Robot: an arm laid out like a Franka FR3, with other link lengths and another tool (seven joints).
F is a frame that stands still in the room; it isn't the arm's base.
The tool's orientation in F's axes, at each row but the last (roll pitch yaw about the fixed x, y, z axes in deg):
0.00, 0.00, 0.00
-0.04, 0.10, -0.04
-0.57, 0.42, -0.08
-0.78, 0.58, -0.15
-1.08, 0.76, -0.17
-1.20, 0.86, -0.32
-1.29, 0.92, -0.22
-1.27, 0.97, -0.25
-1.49, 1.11, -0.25
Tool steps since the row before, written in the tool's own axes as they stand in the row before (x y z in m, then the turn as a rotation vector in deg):
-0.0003, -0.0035, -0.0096, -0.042, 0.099, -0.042
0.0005, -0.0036, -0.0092, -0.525, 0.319, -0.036
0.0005, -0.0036, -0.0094, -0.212, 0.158, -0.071
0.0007, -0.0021, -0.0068, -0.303, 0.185, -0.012
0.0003, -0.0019, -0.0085, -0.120, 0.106, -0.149
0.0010, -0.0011, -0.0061, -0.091, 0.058, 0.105
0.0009, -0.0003, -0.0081, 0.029, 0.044, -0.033
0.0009, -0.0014, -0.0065, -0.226, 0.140, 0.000
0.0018, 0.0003, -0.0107, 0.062, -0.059, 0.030
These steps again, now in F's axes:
-0.0003, -0.0035, -0.0096, -0.042, 0.099, -0.042
0.0005, -0.0036, -0.0092, -0.525, 0.319, -0.035
0.0004, -0.0037, -0.0094, -0.212, 0.158, -0.071
0.0006, -0.0022, -0.0068, -0.303, 0.186, -0.011
0.0002, -0.0021, -0.0085, -0.122, 0.104, -0.149
0.0009, -0.0012, -0.0061, -0.089, 0.061, 0.105
0.0008, -0.0005, -0.0081, 0.029, 0.043, -0.034
0.0008, -0.0015, -0.0065, -0.225, 0.141, 0.001
0.0016, 0.0000, -0.0107, 0.062, -0.058, 0.030

